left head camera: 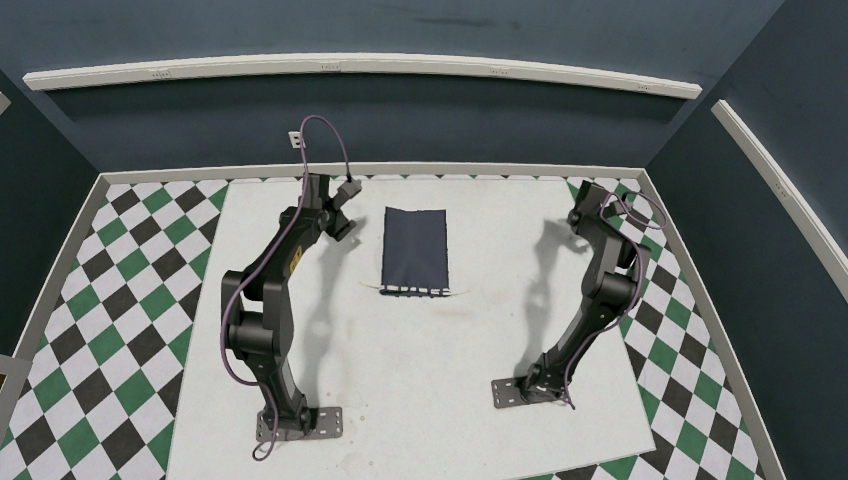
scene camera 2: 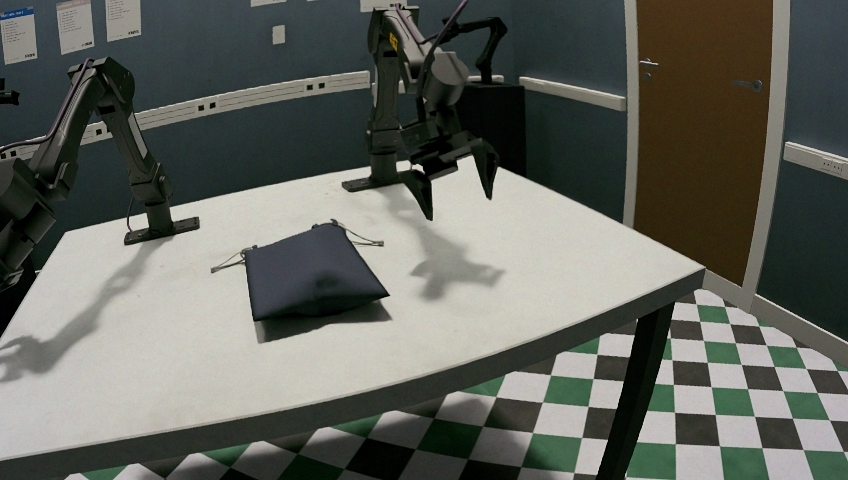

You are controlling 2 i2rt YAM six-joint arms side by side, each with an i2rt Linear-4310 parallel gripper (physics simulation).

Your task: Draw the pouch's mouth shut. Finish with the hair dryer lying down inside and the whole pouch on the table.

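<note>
The dark blue pouch lies flat on the table, its corded mouth toward the arm bases. The mouth spans about the full width of the pouch. Short pale cord ends stick out on both sides: one cord end and the other cord end. The hair dryer does not show; the cloth bulges slightly. My left gripper is open and empty, above the table beside the pouch. My right gripper is open, off to the other side, its fingers mostly hidden or out of view.
The white table carries both arm bases: the left base and the right base. A wall stands beyond the table's far edge in the left head camera. Purple cables loop along both arms.
</note>
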